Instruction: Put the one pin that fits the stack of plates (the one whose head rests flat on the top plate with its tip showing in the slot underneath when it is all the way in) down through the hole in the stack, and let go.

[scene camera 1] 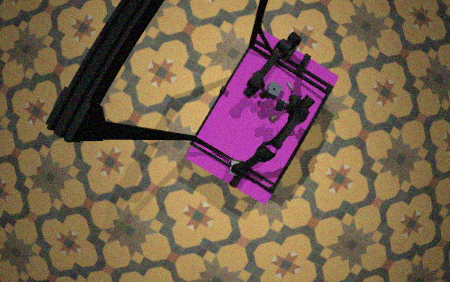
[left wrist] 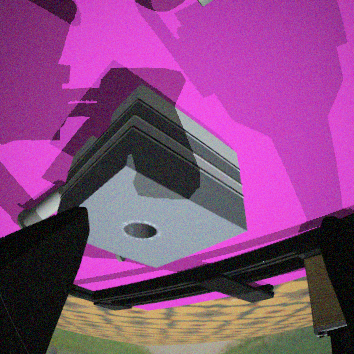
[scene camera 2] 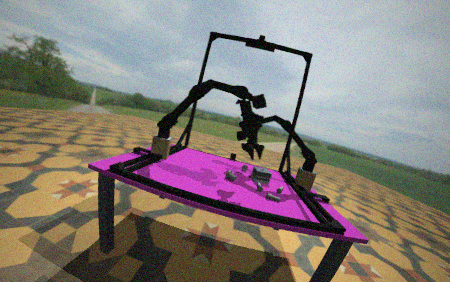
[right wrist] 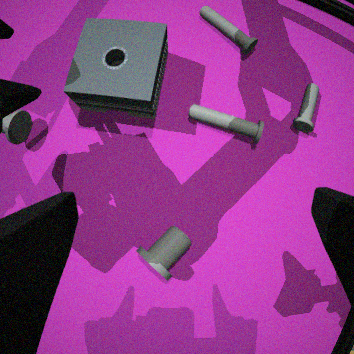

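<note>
Left gripper open, holding nothing. Right gripper the same: open, holding nothing. Also here: grey stack of plates.
</note>
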